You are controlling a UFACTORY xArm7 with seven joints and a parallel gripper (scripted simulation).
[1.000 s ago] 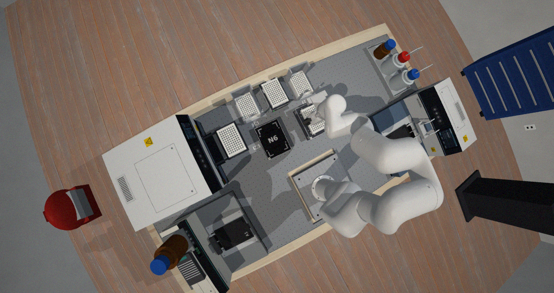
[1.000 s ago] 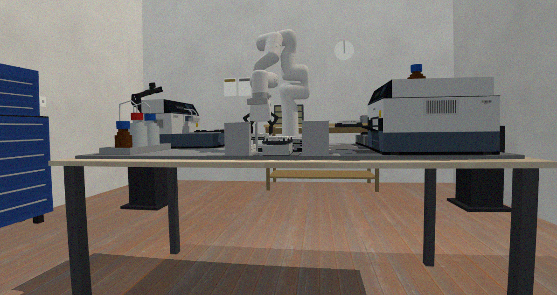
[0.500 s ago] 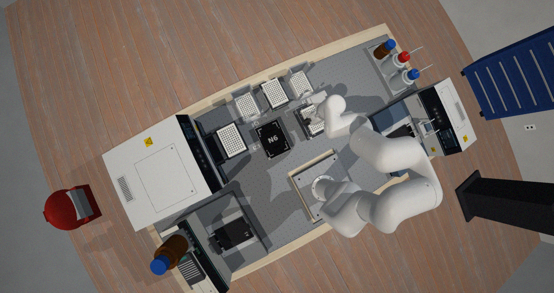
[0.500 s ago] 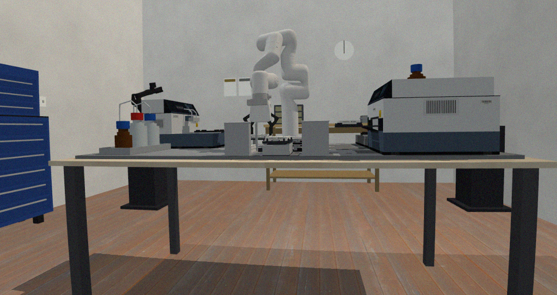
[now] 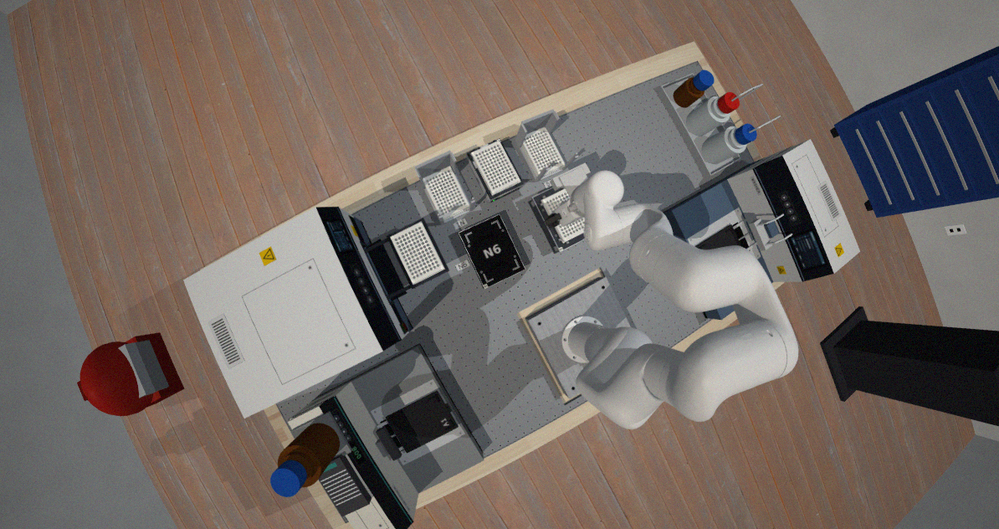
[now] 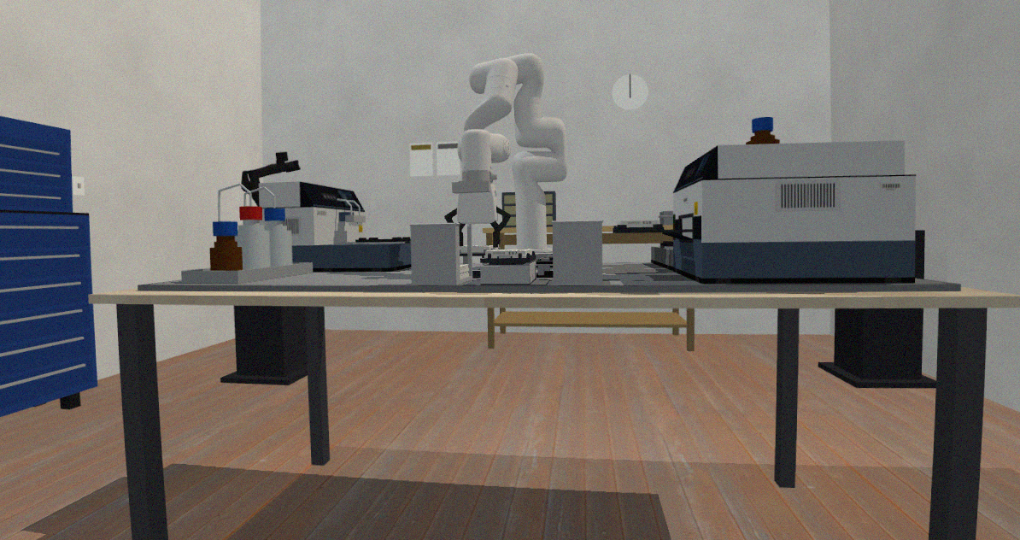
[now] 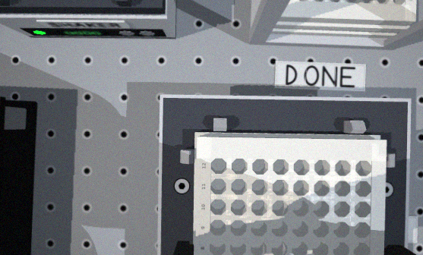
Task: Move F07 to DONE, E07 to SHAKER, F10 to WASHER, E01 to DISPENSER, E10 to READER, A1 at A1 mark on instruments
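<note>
The regrip nest RG is 2 cm below my hand. The rest, counted from my hand: washer nest: 37 cm to the right, 31 cm behind, 1 cm above; then black recovery nest N6: 22 cm to the left, 4 cm below, 1 cm ahead; then A1 mark: 7 cm behind, 6 cm to the left, 2 cm below.
</note>
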